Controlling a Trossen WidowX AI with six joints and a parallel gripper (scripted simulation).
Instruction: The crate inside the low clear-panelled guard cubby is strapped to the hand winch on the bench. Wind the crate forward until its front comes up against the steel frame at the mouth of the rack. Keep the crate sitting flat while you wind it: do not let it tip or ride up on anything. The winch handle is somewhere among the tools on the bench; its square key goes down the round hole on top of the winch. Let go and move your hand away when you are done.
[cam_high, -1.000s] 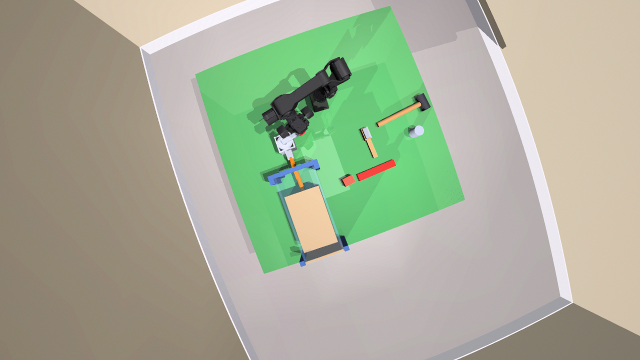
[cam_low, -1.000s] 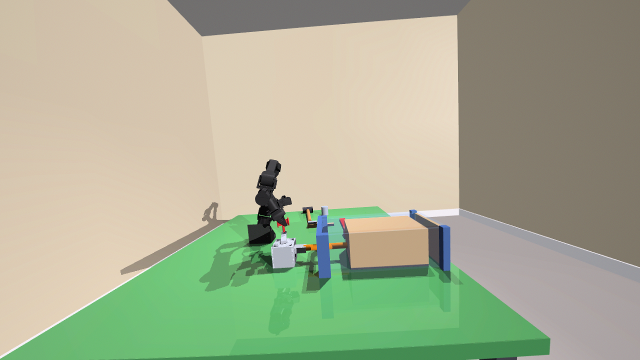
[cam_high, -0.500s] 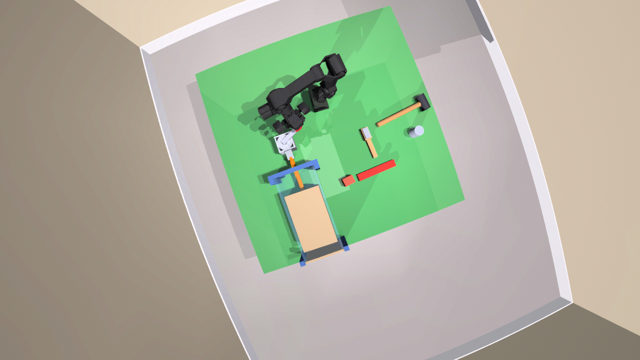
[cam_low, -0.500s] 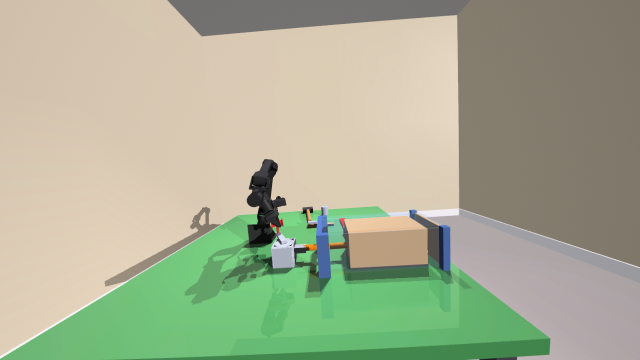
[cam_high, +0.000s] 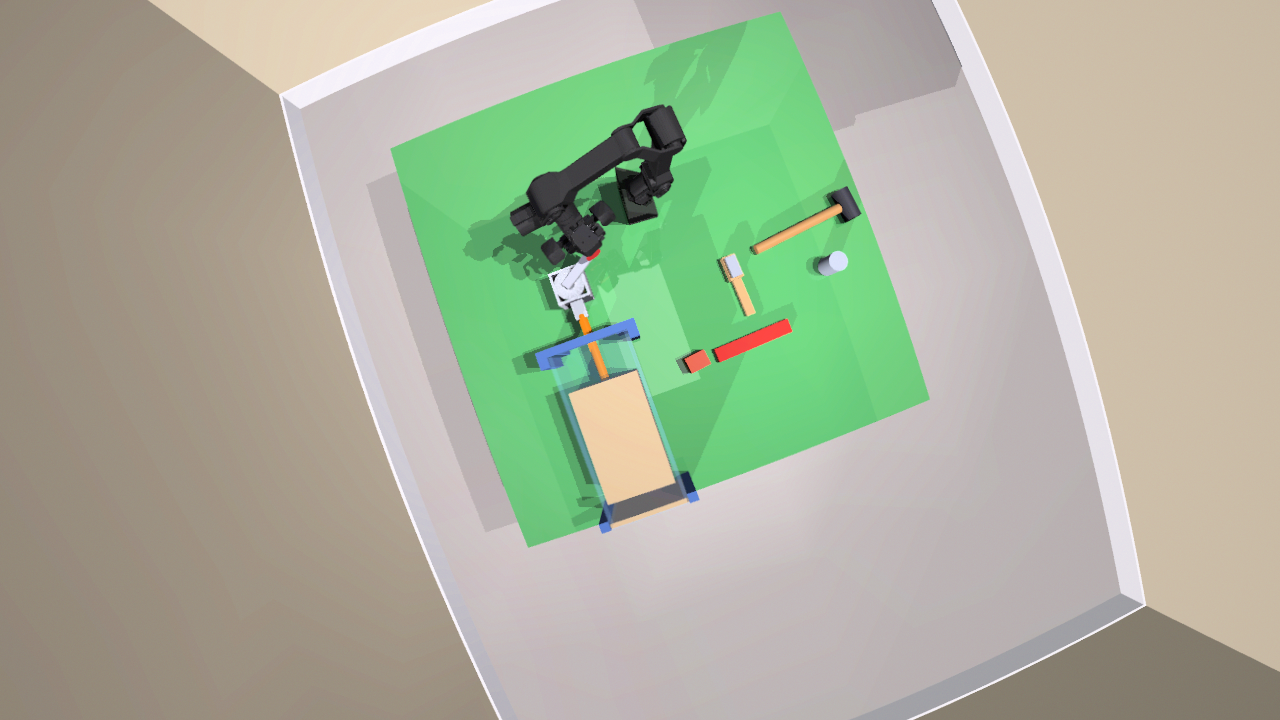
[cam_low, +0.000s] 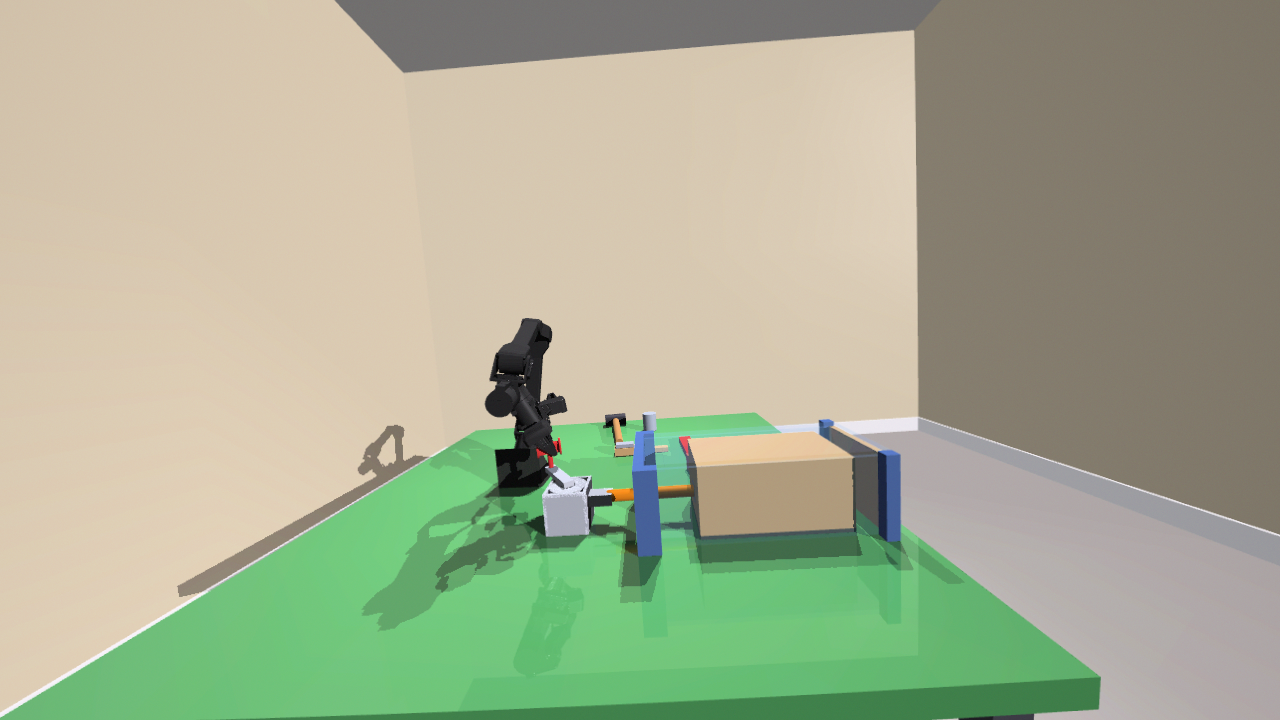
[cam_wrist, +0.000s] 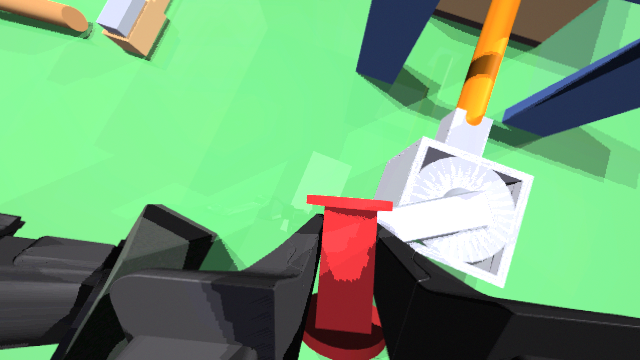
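Right now my gripper tip is 1 cm short of the winch handle, 3 cm to the left of it and 3 cm above it. The rest, counted from my gripper tip: blue steel frame 21 cm ahead, 5 cm to the right, 3 cm below; then winch 4 cm ahead, 9 cm to the right, 10 cm below; then red knob 1 cm behind, 1 cm to the right.
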